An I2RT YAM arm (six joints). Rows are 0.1 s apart.
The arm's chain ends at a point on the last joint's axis. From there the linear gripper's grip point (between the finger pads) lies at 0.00 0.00 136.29 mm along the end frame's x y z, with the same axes.
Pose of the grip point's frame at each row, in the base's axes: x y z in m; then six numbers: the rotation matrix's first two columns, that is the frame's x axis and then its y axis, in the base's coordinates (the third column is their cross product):
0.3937 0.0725 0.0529 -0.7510 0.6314 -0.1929 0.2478 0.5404 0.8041
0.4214 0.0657 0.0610 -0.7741 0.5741 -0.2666 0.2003 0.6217 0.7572
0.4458 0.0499 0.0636 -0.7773 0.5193 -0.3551 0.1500 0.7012 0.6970
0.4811 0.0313 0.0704 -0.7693 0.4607 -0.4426 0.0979 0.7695 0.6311
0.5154 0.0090 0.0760 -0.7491 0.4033 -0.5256 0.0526 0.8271 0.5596
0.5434 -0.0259 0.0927 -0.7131 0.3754 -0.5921 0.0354 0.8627 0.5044
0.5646 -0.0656 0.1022 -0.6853 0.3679 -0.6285 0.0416 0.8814 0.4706
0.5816 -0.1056 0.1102 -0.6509 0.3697 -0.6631 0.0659 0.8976 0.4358
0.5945 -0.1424 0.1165 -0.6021 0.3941 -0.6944 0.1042 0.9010 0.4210
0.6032 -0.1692 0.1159 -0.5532 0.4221 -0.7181 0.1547 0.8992 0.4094
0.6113 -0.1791 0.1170 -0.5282 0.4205 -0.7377 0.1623 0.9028 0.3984
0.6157 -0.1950 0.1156 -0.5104 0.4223 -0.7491 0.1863 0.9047 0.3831
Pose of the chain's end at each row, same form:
0.3103 -0.0033 0.1295 -0.7510 0.6314 -0.1929 0.2478 0.5404 0.8041
0.3396 -0.0069 0.1423 -0.7741 0.5741 -0.2666 0.2003 0.6217 0.7572
0.3625 -0.0167 0.1485 -0.7773 0.5193 -0.3551 0.1500 0.7012 0.6970
0.3951 -0.0290 0.1572 -0.7693 0.4607 -0.4426 0.0979 0.7695 0.6311
0.4254 -0.0444 0.1633 -0.7491 0.4033 -0.5256 0.0526 0.8271 0.5596
0.4480 -0.0721 0.1784 -0.7131 0.3754 -0.5921 0.0354 0.8627 0.5044
0.4655 -0.1060 0.1866 -0.6853 0.3679 -0.6285 0.0416 0.8814 0.4706
0.4785 -0.1383 0.1931 -0.6509 0.3697 -0.6631 0.0659 0.8976 0.4358
0.4866 -0.1671 0.1960 -0.6021 0.3941 -0.6944 0.1042 0.9010 0.4210
0.4916 -0.1849 0.1926 -0.5532 0.4221 -0.7181 0.1547 0.8992 0.4094
0.4977 -0.1915 0.1913 -0.5282 0.4205 -0.7377 0.1623 0.9028 0.3984
0.5013 -0.2026 0.1893 -0.5104 0.4223 -0.7491 0.1863 0.9047 0.3831

